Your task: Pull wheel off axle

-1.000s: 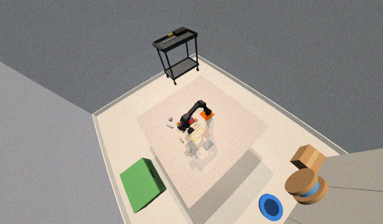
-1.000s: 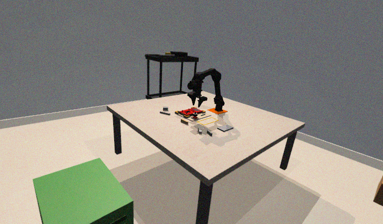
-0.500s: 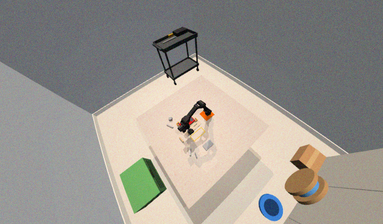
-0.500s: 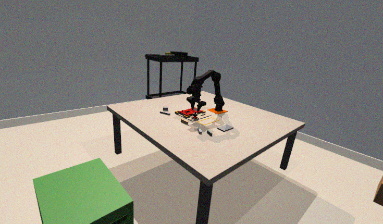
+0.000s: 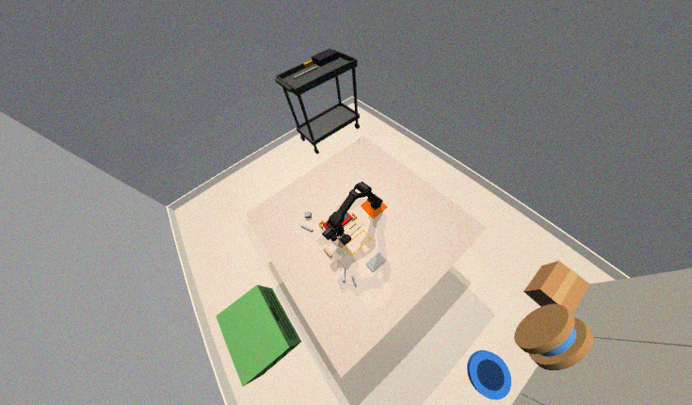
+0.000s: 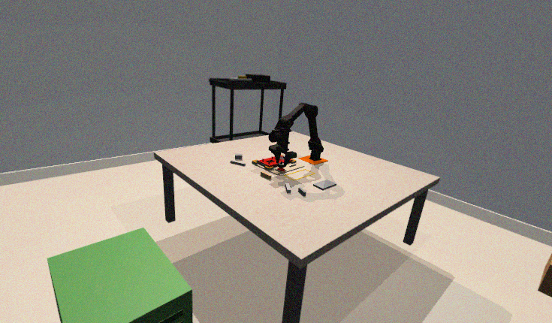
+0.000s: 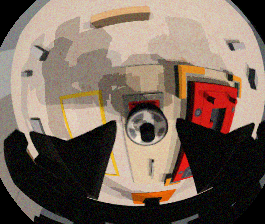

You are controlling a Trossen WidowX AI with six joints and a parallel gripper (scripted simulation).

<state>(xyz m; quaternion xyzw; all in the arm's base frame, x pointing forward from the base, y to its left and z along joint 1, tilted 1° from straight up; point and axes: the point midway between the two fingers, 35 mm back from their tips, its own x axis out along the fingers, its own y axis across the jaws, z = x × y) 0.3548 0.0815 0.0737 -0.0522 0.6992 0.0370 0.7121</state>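
Now: the upright axle right at my gripper tip.
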